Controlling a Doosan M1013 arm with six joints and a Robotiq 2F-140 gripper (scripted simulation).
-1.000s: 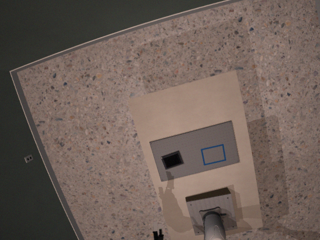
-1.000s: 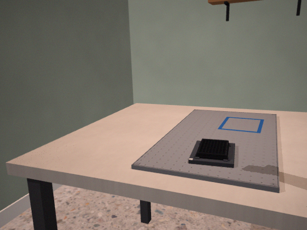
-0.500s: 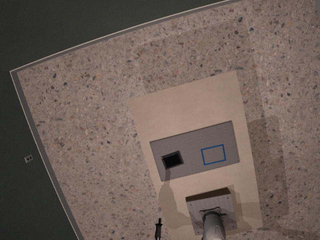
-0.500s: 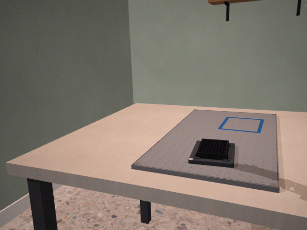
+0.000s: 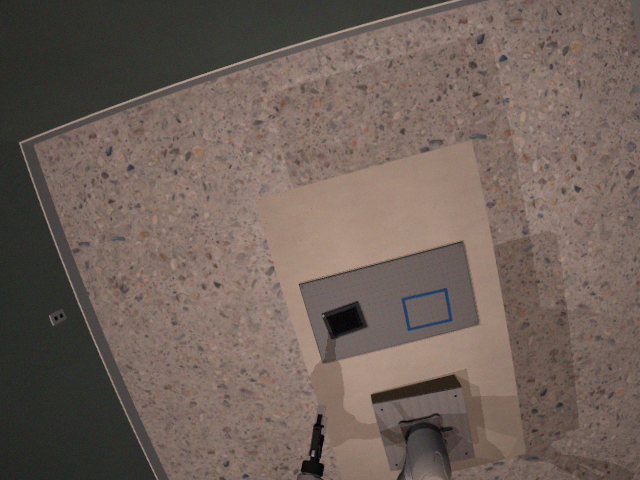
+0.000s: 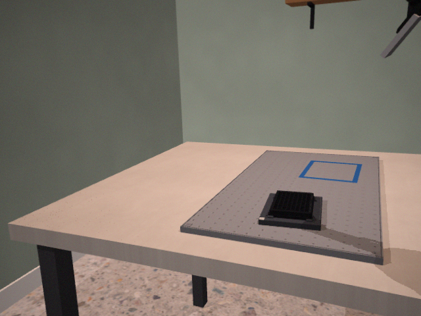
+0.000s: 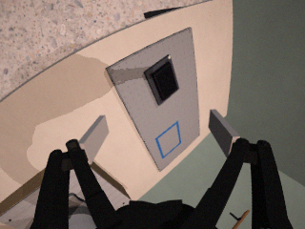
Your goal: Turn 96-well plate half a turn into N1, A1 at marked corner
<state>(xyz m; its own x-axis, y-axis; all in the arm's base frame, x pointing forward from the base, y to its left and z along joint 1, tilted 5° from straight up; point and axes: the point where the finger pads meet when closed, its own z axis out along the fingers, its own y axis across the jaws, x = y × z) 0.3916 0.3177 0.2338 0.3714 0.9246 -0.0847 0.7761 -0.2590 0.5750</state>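
Right now my hand is 26 cm above the black 96-well plate, 21 cm short of it and 16 cm to the left of it. Round my hand: small white A1 mark (27 cm below, 26 cm ahead, 8 cm to the right); plate nest N1 (28 cm below, 21 cm ahead, 16 cm to the right).
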